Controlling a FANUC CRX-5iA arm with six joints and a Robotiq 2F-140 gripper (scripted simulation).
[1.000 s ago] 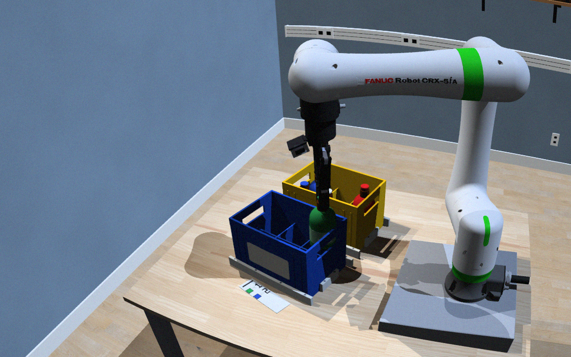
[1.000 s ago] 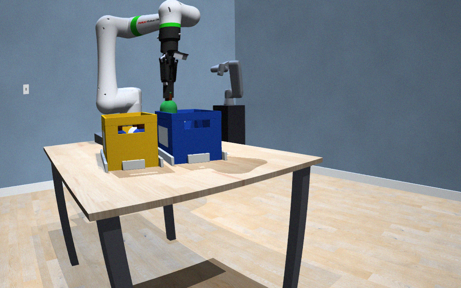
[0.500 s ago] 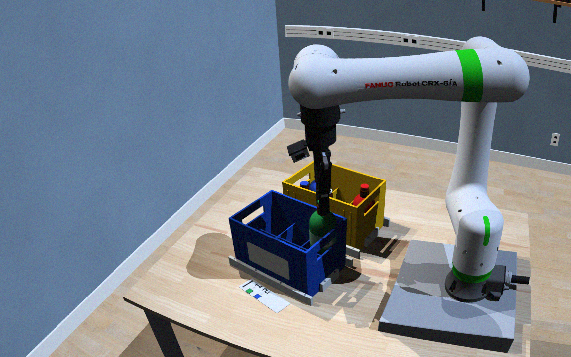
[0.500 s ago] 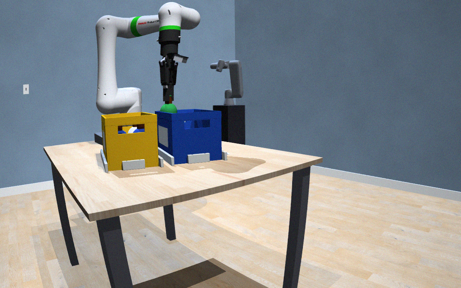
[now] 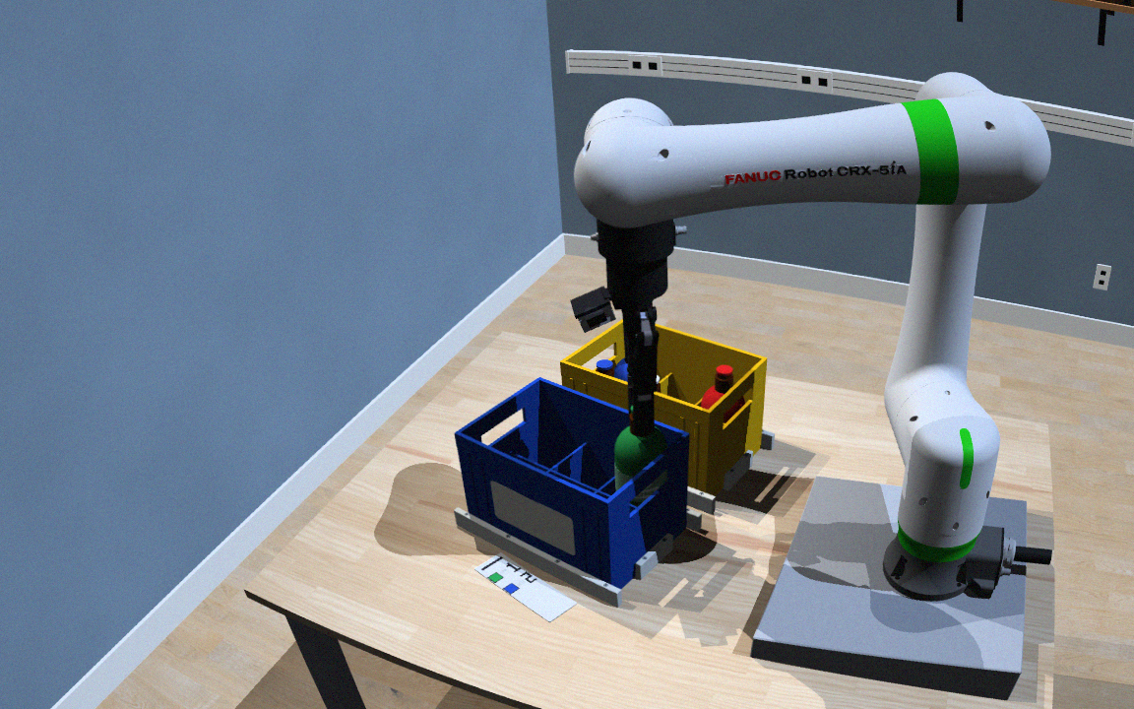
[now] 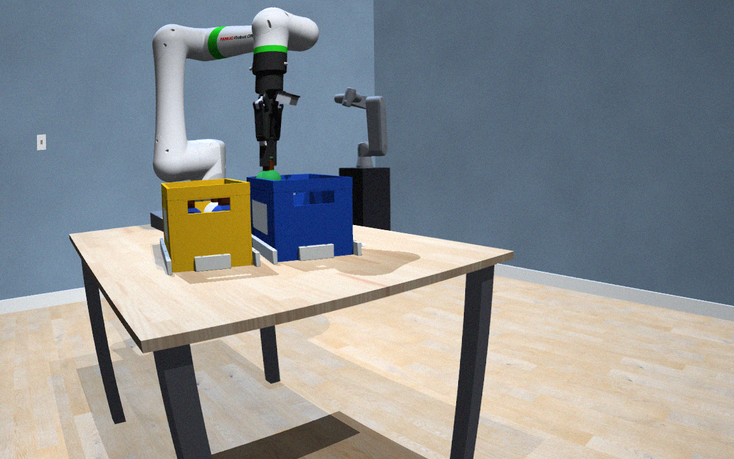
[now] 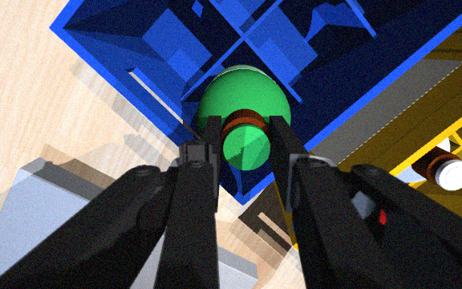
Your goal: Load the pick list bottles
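My hand is 80 mm above the green-label bottle. Round my hand: blue crate 150 mm below, 100 mm ahead, 20 mm to the left; then yellow crate 220 mm to the right, 150 mm below, 40 mm ahead; then white-label bottle 180 mm to the right, 150 mm below, 50 mm ahead.
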